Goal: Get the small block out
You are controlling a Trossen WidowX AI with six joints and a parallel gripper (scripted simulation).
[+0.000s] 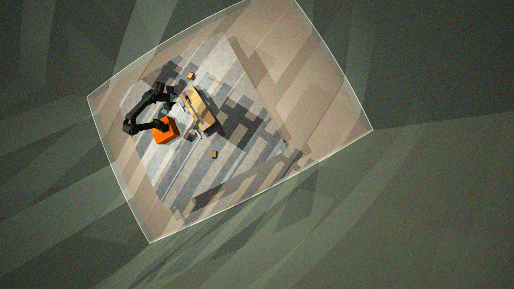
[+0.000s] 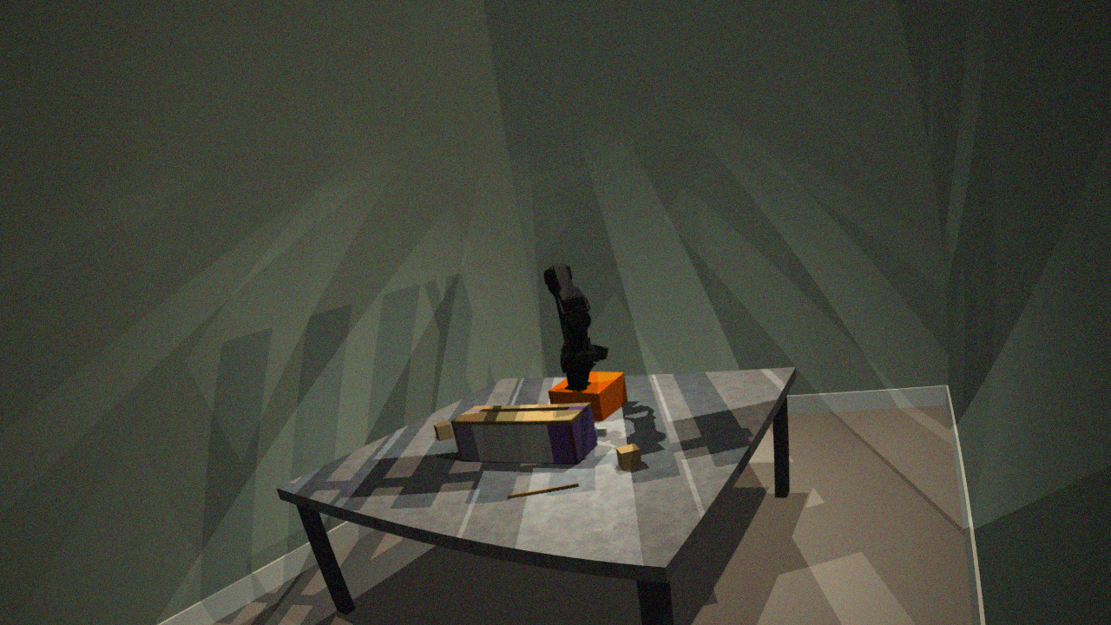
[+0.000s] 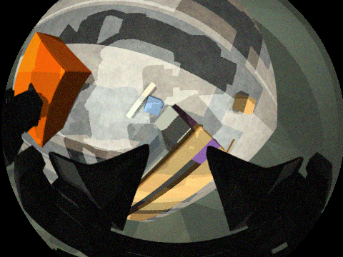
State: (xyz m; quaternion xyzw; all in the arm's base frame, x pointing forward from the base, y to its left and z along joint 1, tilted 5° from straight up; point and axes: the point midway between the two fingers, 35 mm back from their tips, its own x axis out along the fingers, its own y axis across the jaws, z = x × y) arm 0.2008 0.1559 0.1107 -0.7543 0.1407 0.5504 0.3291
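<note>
Right now my gripper tip is 140 mm above the pale blue block and 20 mm past it. The rest, counted from my gripper tip: thin stick (340 mm ahead, 150 mm below, 80 mm to the left); then clear-fronted box (150 mm to the right, 100 mm below, 90 mm ahead).
</note>
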